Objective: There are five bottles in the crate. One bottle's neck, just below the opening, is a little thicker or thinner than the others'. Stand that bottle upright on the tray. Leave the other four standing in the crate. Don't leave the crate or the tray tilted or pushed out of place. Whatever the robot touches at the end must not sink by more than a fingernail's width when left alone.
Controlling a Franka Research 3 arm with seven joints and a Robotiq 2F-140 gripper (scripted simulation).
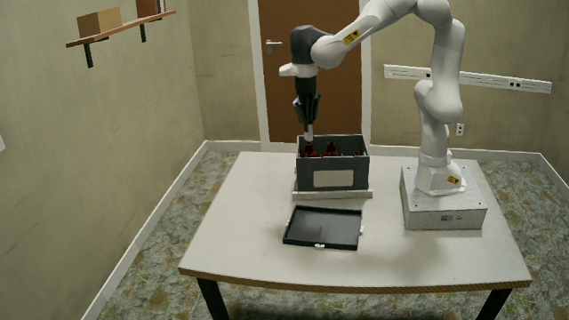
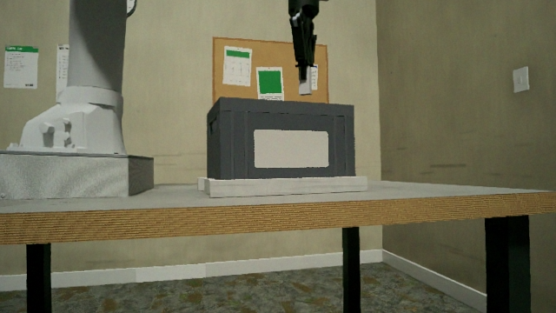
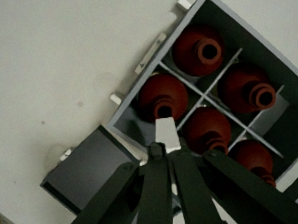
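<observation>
The dark grey crate is 8 cm behind my hand, 6 cm to the right of it and 17 cm below it. From my hand the other things lie so: dark tray (9 cm behind, 23 cm to the left, 24 cm below).
</observation>
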